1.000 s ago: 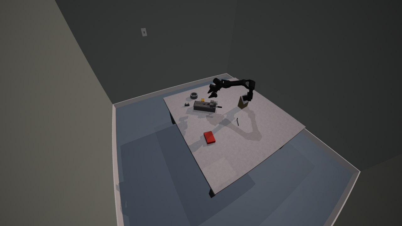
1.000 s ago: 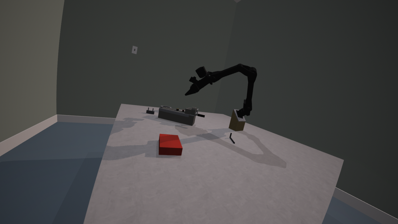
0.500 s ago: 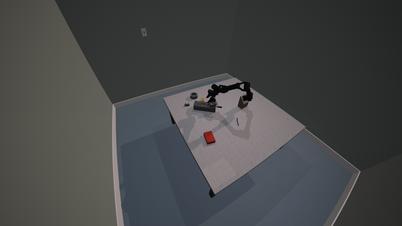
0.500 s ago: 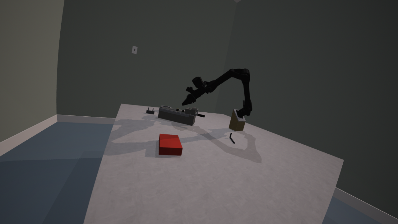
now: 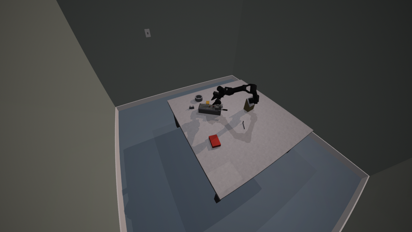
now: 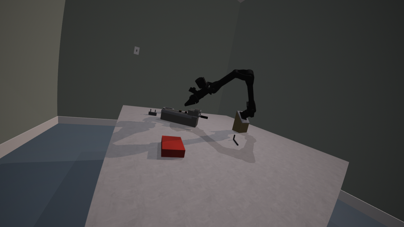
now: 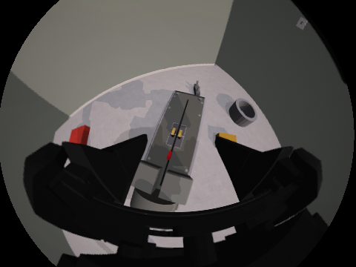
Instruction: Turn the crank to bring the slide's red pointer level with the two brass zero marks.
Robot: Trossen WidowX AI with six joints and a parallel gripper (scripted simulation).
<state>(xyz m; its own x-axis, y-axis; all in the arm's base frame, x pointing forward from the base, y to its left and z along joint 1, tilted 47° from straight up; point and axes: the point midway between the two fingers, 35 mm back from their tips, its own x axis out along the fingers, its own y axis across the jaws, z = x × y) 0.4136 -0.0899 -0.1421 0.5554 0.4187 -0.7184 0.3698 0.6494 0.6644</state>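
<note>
Now: gripper tip 1 cm past the red pointer, 2 cm to the right of it and 5 cm above it. Round my gripper tip: dark clip (19 cm ahead, 15 cm to the right, 11 cm below); then black crank handle (10 cm behind, 13 cm to the left, 5 cm below); then yellow block (3 cm behind, 14 cm to the right, 12 cm below).
</note>
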